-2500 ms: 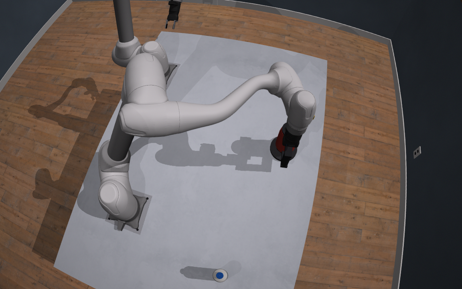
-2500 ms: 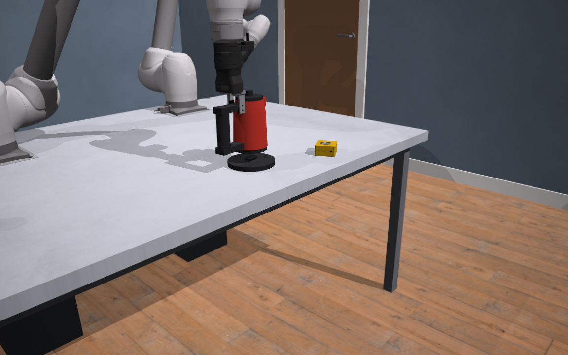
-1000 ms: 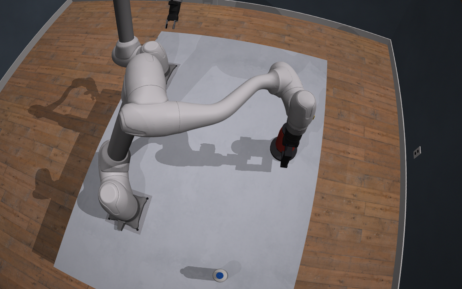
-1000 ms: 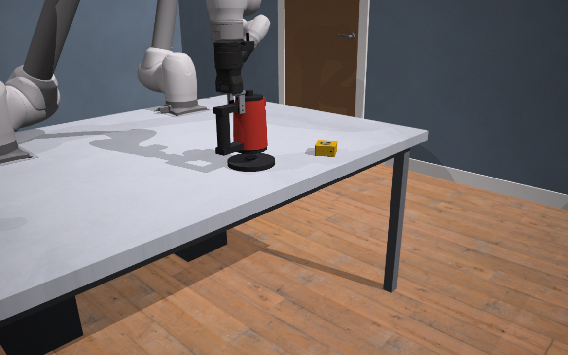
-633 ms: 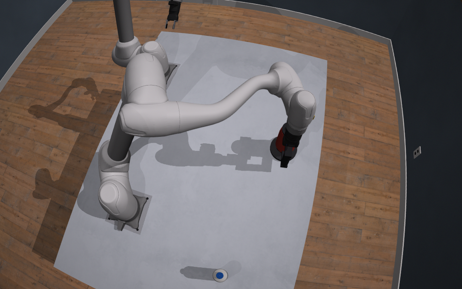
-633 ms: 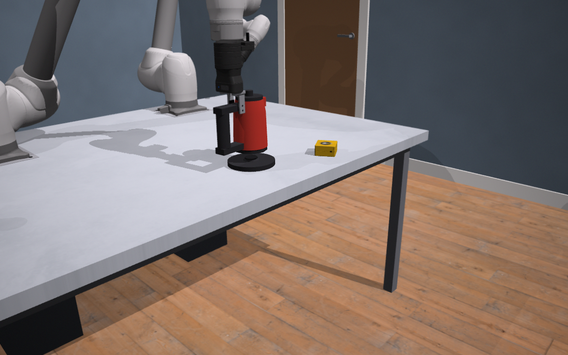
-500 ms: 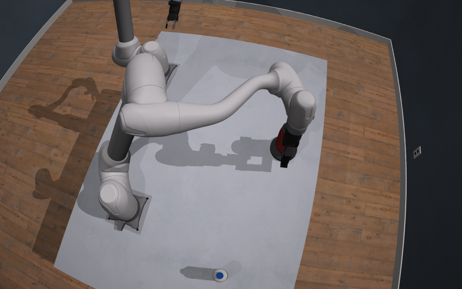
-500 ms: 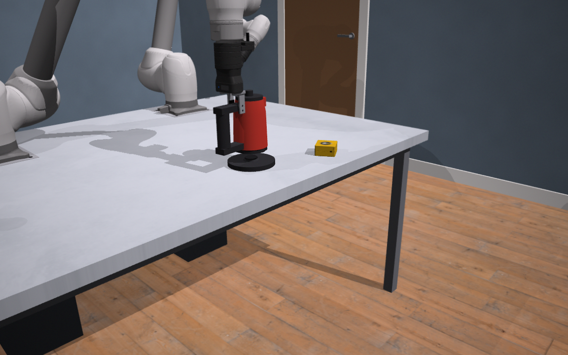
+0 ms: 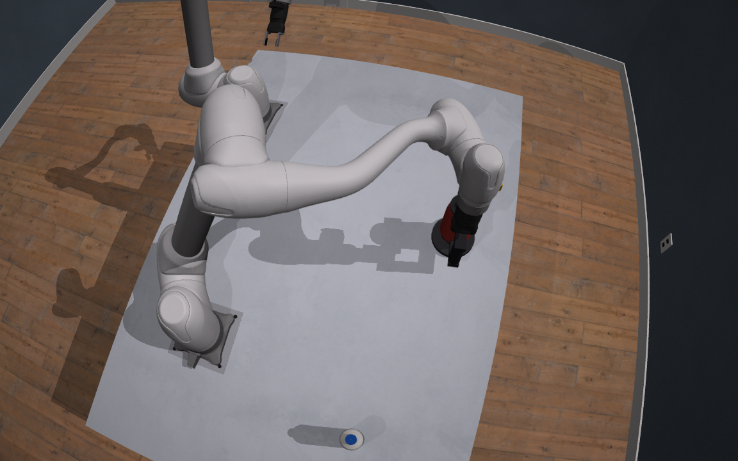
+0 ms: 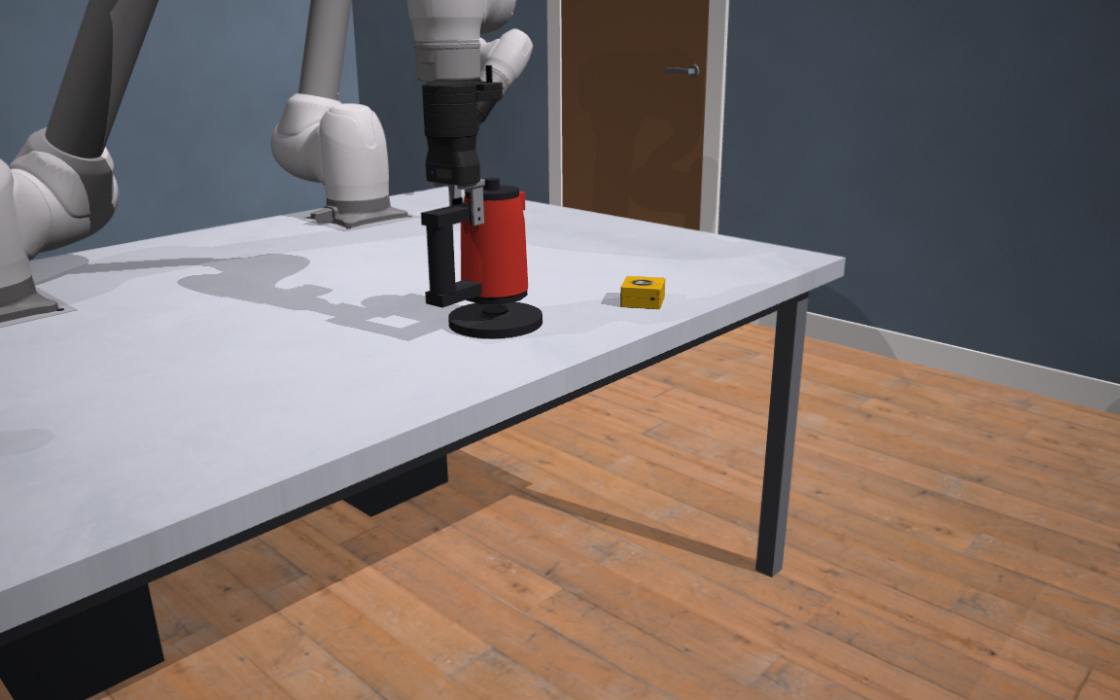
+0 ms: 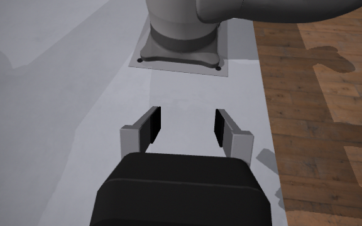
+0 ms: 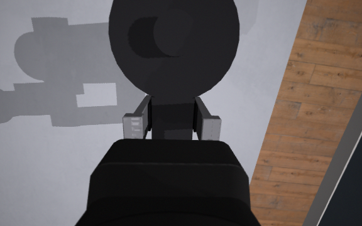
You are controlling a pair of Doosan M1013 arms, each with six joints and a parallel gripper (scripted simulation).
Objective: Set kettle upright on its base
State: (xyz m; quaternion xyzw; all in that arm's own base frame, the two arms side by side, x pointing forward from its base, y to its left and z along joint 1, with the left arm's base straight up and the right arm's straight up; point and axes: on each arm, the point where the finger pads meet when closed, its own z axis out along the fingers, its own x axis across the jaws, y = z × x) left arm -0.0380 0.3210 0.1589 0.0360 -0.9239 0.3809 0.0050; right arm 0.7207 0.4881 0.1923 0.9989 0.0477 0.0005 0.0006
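Right now the red kettle is 5 cm below my right hand and 2 cm to the left of it. The rest, counted from my right hand: white bottle: 64 cm to the right, 27 cm behind, 11 cm below; then round black base: 18 cm below, 6 cm to the left.
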